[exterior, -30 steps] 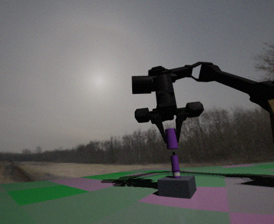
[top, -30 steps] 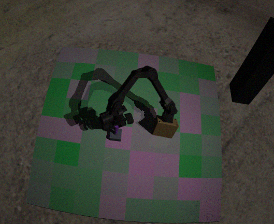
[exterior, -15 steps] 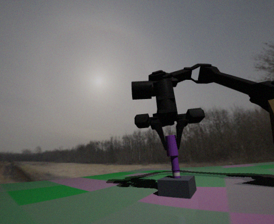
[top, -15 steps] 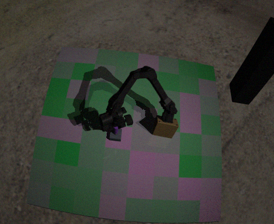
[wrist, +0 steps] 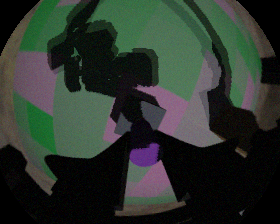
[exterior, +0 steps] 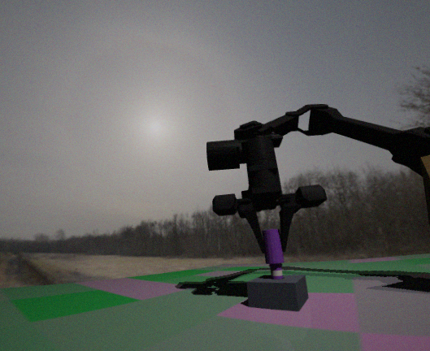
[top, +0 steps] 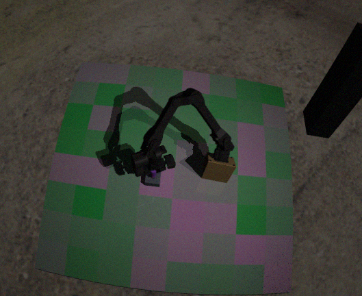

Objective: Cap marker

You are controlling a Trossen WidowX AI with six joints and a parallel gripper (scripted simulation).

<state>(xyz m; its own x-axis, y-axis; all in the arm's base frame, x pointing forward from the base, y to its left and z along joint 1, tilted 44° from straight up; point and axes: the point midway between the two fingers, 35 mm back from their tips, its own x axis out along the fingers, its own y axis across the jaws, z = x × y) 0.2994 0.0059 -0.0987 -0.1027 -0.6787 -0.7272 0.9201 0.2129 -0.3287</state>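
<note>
My gripper tip is right at the purple marker. The rest, counted from my gripper tip: purple cap 10 mm above; then dark grey holder block 60 mm below.
</note>
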